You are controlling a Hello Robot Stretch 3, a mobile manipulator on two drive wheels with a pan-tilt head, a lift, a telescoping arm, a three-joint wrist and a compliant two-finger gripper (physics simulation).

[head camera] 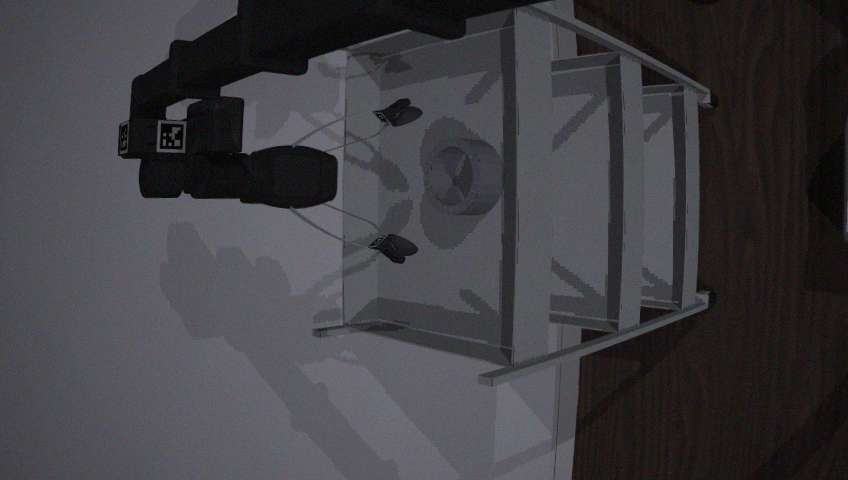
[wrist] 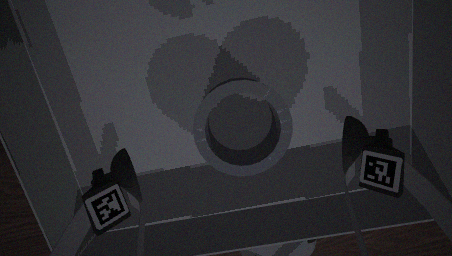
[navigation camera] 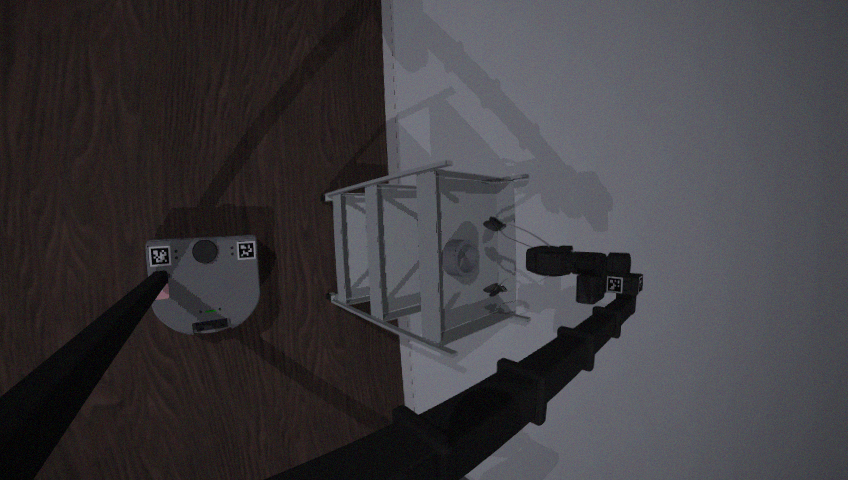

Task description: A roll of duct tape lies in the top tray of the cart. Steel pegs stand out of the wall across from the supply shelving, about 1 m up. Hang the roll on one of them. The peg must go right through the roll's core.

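Frame: origin at the robot's base, x ahead, y left, z up, level; metres.
Seen in the pictures: gripper, fingertip midpoint: [head camera: 415, 180] [navigation camera: 485, 256]; robot's base at its link origin: [navigation camera: 204, 250].
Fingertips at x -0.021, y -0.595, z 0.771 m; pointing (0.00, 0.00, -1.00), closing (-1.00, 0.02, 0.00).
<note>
Offsets run from my fingertips to a thing's top centre. "pt": to the spot under its first point.
The duct tape roll @(0.009 m back, 0.001 m left, 0.060 m down) [head camera: 486, 178] [navigation camera: 452, 261] [wrist: 242, 170], a pale grey ring, lies flat with its core facing up in the top tray of the grey cart @(pt 0.009 m ahead, 0.126 m left, 0.069 m down) [head camera: 532, 190] [navigation camera: 429, 237]. My gripper [head camera: 403, 179] [navigation camera: 495, 256] [wrist: 236, 152] is open wide and empty. In the head view its fingertips are over the tray, to the left of the roll and apart from it. In the wrist view the roll appears between the two fingertips, well clear of both. The exact height of the fingers above the tray is hard to tell. The steel pegs do not show in these views.
The top tray has raised walls, and corner posts @(pt 0.216 m ahead, 0.137 m left, 0.005 m up) [head camera: 493, 378] [navigation camera: 452, 163] stick up beside it. Two lower trays [head camera: 629, 190] [head camera: 690, 196] show below. A pale wall [head camera: 89, 356] [navigation camera: 743, 148] stands behind the cart. My wheeled base [navigation camera: 205, 285] is on the dark wood floor.
</note>
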